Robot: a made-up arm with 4 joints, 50 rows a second.
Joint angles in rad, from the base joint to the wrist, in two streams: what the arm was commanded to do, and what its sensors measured. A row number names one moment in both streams.
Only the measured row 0 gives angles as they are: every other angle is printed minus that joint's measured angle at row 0.
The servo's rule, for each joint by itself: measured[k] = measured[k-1] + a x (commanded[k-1-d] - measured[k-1]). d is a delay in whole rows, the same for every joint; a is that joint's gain. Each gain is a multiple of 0.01, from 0.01 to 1. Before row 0 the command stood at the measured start. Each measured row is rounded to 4 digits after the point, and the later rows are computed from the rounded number. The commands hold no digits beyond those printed.
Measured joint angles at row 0: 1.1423, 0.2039, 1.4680, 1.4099
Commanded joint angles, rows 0 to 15: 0.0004, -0.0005, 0.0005, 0.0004; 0.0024, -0.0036, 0.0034, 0.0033; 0.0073, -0.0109, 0.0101, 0.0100; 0.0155, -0.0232, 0.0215, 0.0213; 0.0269, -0.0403, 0.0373, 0.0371; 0.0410, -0.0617, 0.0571, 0.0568; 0.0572, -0.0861, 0.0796, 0.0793; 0.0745, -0.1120, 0.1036, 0.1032; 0.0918, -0.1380, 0.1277, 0.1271; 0.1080, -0.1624, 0.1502, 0.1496; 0.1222, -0.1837, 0.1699, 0.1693; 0.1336, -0.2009, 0.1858, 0.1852; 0.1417, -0.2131, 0.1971, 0.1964; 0.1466, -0.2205, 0.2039, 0.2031; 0.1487, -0.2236, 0.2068, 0.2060; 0.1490, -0.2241, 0.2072, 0.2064
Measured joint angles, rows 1 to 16: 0.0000, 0.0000, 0.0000, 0.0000; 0.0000, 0.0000, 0.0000, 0.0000; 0.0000, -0.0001, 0.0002, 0.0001; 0.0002, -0.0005, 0.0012, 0.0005; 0.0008, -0.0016, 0.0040, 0.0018; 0.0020, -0.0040, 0.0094, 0.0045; 0.0040, -0.0080, 0.0180, 0.0091; 0.0070, -0.0139, 0.0301, 0.0158; 0.0110, -0.0218, 0.0454, 0.0247; 0.0161, -0.0317, 0.0634, 0.0357; 0.0222, -0.0434, 0.0833, 0.0485; 0.0291, -0.0565, 0.1040, 0.0627; 0.0365, -0.0705, 0.1244, 0.0776; 0.0443, -0.0848, 0.1434, 0.0927; 0.0521, -0.0989, 0.1600, 0.1072; 0.0597, -0.1123, 0.1736, 0.1206
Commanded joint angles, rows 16 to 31: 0.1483, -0.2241, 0.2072, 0.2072; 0.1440, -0.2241, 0.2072, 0.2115; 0.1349, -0.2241, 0.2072, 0.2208; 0.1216, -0.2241, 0.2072, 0.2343; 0.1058, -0.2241, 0.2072, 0.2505; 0.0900, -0.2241, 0.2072, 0.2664; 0.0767, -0.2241, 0.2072, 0.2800; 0.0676, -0.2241, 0.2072, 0.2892; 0.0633, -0.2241, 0.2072, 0.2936; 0.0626, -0.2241, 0.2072, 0.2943; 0.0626, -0.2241, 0.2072, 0.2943; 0.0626, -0.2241, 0.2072, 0.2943; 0.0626, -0.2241, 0.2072, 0.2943; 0.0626, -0.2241, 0.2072, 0.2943; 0.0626, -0.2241, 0.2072, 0.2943; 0.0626, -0.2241, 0.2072, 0.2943
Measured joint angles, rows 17 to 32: 0.0668, -0.1245, 0.1839, 0.1326; 0.0734, -0.1355, 0.1911, 0.1429; 0.0794, -0.1452, 0.1961, 0.1519; 0.0846, -0.1539, 0.1995, 0.1602; 0.0886, -0.1616, 0.2019, 0.1687; 0.0912, -0.1685, 0.2035, 0.1779; 0.0924, -0.1746, 0.2046, 0.1881; 0.0922, -0.1800, 0.2054, 0.1991; 0.0910, -0.1849, 0.2060, 0.2104; 0.0891, -0.1892, 0.2064, 0.2214; 0.0870, -0.1930, 0.2066, 0.2315; 0.0850, -0.1964, 0.2068, 0.2403; 0.0832, -0.1994, 0.2069, 0.2479; 0.0816, -0.2021, 0.2070, 0.2544; 0.0801, -0.2045, 0.2071, 0.2600; 0.0787, -0.2067, 0.2071, 0.2648
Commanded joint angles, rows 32 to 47: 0.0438, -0.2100, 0.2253, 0.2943; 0.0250, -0.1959, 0.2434, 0.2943; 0.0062, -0.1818, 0.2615, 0.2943; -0.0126, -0.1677, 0.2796, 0.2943; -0.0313, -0.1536, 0.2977, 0.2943; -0.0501, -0.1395, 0.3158, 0.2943; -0.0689, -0.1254, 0.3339, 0.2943; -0.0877, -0.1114, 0.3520, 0.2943; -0.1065, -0.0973, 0.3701, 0.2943; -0.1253, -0.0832, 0.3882, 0.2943; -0.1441, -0.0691, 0.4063, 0.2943; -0.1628, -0.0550, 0.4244, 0.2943; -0.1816, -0.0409, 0.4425, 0.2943; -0.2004, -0.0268, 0.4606, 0.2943; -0.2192, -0.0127, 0.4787, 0.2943; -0.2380, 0.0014, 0.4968, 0.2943
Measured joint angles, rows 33 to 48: 0.0774, -0.2086, 0.2071, 0.2689; 0.0762, -0.2103, 0.2071, 0.2725; 0.0736, -0.2103, 0.2127, 0.2756; 0.0697, -0.2087, 0.2222, 0.2782; 0.0646, -0.2057, 0.2344, 0.2805; 0.0584, -0.2015, 0.2484, 0.2824; 0.0512, -0.1962, 0.2637, 0.2841; 0.0431, -0.1900, 0.2799, 0.2855; 0.0341, -0.1829, 0.2966, 0.2867; 0.0244, -0.1750, 0.3138, 0.2878; 0.0139, -0.1665, 0.3313, 0.2887; 0.0028, -0.1573, 0.3489, 0.2895; -0.0090, -0.1476, 0.3667, 0.2902; -0.0213, -0.1374, 0.3846, 0.2908; -0.0341, -0.1268, 0.4025, 0.2913; -0.0474, -0.1158, 0.4205, 0.2917
